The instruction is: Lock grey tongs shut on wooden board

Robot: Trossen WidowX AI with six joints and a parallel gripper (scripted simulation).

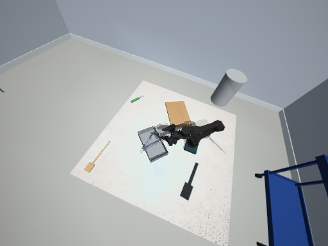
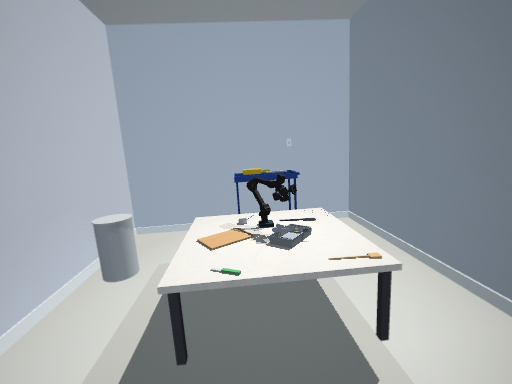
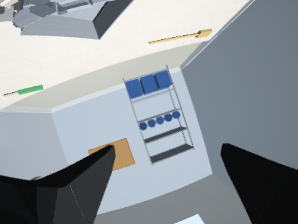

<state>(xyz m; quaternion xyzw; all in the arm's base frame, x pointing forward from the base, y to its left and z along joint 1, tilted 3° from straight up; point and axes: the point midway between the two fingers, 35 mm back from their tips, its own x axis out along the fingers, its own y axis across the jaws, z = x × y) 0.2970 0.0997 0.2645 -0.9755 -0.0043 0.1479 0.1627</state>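
Now: gripper tip 5 cm short of the grey roasting tin, 2 cm to the left of it and 27 cm above it. From my gripper tip the other things lie so: wooden board (14 cm behind, 46 cm to the right, 29 cm below); then black spatula (34 cm behind, 23 cm to the left, 29 cm below); then green-handled tool (36 cm ahead, 55 cm to the right, 29 cm below).
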